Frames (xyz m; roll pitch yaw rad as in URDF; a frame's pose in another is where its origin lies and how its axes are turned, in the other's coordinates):
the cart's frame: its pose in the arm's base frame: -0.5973 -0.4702 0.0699 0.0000 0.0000 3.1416
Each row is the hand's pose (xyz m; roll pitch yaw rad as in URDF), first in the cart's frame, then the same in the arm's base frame.
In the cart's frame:
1: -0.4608 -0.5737 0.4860 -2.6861 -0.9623 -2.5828
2: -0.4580 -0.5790 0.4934 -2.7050 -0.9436 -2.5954
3: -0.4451 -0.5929 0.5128 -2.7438 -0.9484 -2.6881
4: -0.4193 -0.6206 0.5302 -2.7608 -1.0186 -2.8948
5: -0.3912 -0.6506 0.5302 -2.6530 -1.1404 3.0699
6: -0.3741 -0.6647 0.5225 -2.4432 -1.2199 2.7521
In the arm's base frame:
1: -0.1365 0.1035 0.5559 -2.6861 -0.9623 0.5588
2: -0.1393 0.1088 0.5633 -2.7050 -0.9436 0.5462
3: -0.1522 0.1227 0.5827 -2.7438 -0.9484 0.4535
4: -0.1780 0.1504 0.6001 -2.7608 -1.0186 0.2468
5: -0.2061 0.1804 0.6001 -2.6530 -1.1404 -0.0717
6: -0.2232 0.1945 0.5924 -2.4432 -1.2199 -0.3895

